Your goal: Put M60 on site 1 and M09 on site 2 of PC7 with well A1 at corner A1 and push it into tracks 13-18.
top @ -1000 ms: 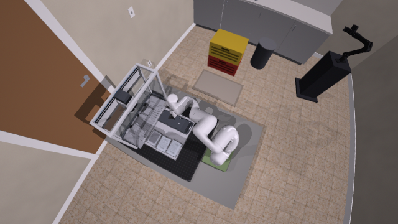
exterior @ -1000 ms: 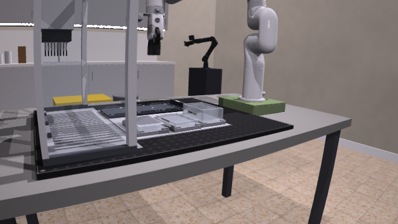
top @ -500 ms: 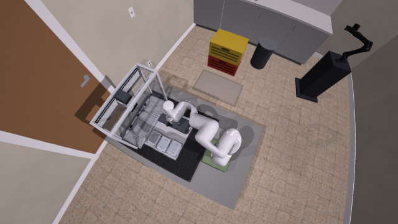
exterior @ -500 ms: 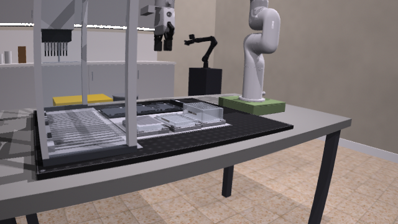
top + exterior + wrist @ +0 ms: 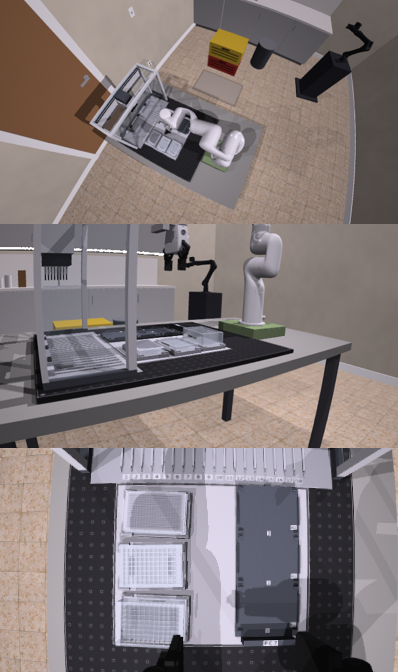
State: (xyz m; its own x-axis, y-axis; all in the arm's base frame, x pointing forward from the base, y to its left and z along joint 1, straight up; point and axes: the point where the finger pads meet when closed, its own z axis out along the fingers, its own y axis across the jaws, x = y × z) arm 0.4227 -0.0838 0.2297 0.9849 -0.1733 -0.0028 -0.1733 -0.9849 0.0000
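The deep-well block M09 lies 240 mm below my hand, 130 mm to the left of it and 20 mm behind it. From my hand the other things lie so: plate carrier PC7: 250 mm below, 130 mm to the right, 50 mm ahead; plate nest S1: 260 mm below, 130 mm to the left, 20 mm behind; frame post: 320 mm ahead, 220 mm to the left, 20 mm below.
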